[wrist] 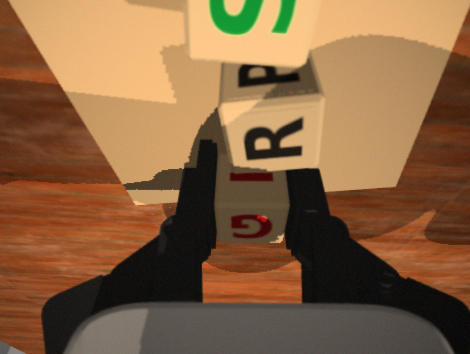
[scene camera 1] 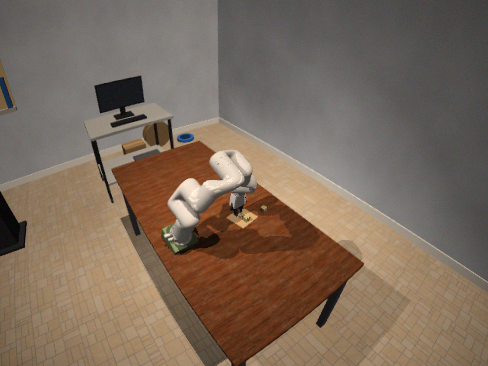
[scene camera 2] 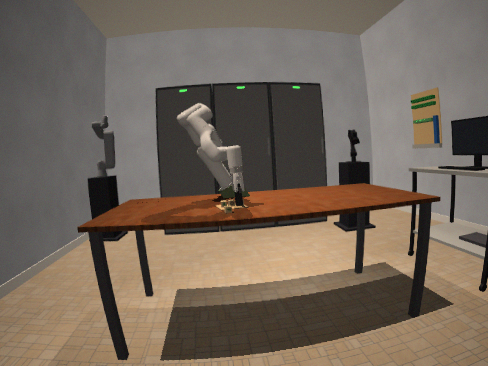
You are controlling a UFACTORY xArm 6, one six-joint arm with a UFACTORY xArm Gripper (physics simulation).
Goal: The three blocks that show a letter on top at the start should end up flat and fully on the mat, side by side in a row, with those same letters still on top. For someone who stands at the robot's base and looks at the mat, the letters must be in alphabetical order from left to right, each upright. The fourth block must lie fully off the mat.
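Frame: origin at the arm's base, x up, y ahead, z left, level; centimetres.
Where they show: gripper, fingertip midpoint: [wrist: 250, 162] [scene camera 1: 237, 213] [scene camera 2: 239, 205]; arm's base at its link origin: [scene camera 1: 180, 234] [scene camera 2: 228, 185].
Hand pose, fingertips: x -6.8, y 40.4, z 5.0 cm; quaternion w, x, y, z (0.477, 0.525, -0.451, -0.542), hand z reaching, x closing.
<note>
Things, the pixels of their top centre, and the offset from my fingertips. Level surfaces: height alone.
- G block at its top centre: [wrist: 251, 227] dx +3.1, dy -0.1, dz +0.8 cm
- R block at its top centre: [wrist: 273, 141] dx +3.0, dy +0.0, dz -4.1 cm
- S block at its top centre: [wrist: 252, 3] [scene camera 1: 246, 216] dx +3.0, dy +1.4, dz -8.0 cm
- mat at its top centre: [wrist: 248, 82] [scene camera 1: 242, 217] dx +0.0, dy +0.8, dz -4.2 cm
- fourth block at its top centre: [scene camera 2: 227, 206] [scene camera 1: 263, 207] dx +2.5, dy +15.9, dz -5.9 cm
- brown table at its surface level: dx -0.4 cm
My gripper [wrist: 250, 162] [scene camera 1: 238, 213] [scene camera 2: 239, 203] is shut on the G block [wrist: 251, 227] at the mat's edge. In the wrist view, this block has a red G on top and a red I on a side. The R block [wrist: 275, 137] stands close beside it, with R on top and P on a side. The S block [wrist: 250, 30] [scene camera 1: 247, 219] is at the row's other end, with a green S on top, cut by the image edge. The mat [wrist: 120, 130] [scene camera 1: 243, 225] is tan. Whether the G block touches the mat is hidden.
The fourth block [scene camera 1: 263, 208] [scene camera 2: 228, 210] lies off the mat, on the side away from the base. The blocks and mat are on the brown table [scene camera 1: 260, 290] [scene camera 2: 325, 200]. The robot's green base plate [scene camera 1: 176, 246] is at the near long edge.
</note>
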